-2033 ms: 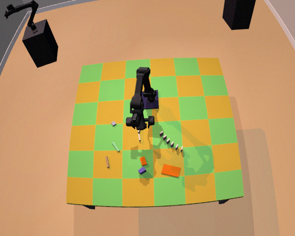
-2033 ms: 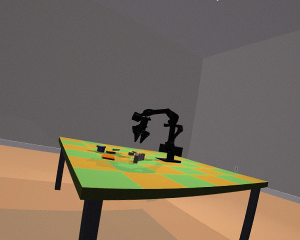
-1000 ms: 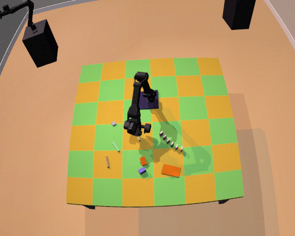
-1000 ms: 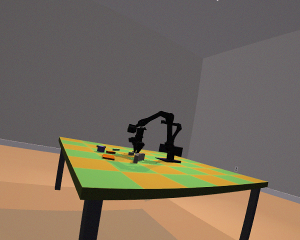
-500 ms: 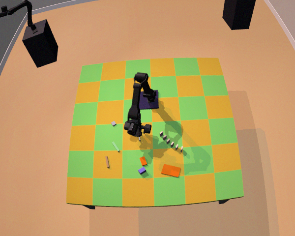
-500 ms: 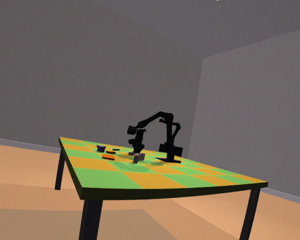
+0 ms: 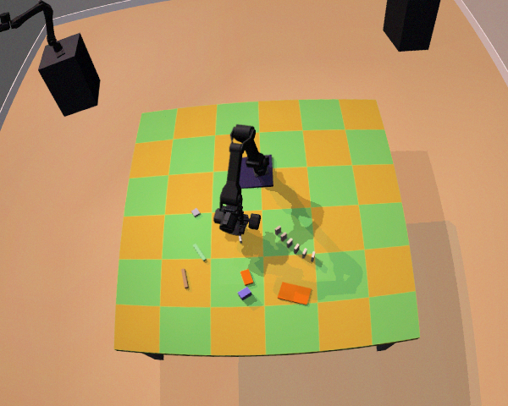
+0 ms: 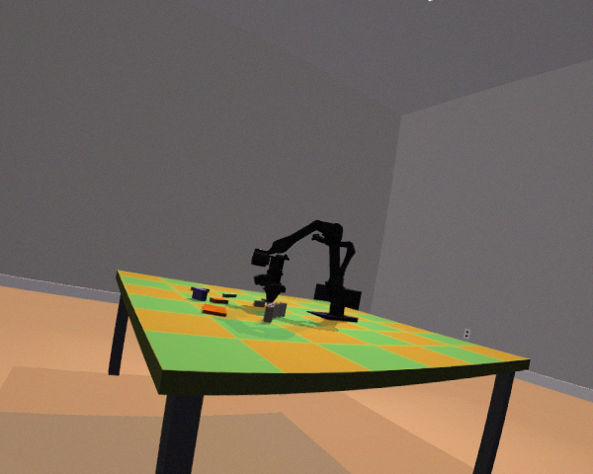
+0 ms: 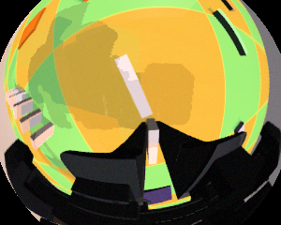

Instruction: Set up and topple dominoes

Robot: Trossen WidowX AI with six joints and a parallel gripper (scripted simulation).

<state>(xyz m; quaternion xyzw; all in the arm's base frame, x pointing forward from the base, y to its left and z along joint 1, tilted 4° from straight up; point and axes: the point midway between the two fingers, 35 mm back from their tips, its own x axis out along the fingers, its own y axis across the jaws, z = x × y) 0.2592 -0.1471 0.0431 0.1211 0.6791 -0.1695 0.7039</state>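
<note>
My gripper tip is now 190 mm to the left of the green bar and 70 mm short of it. The rest, counted from my gripper tip: grey block 170 mm to the right, 120 mm behind; purple block 300 mm ahead, 40 mm to the right, 10 mm above; orange block 230 mm ahead, 10 mm to the right.
</note>
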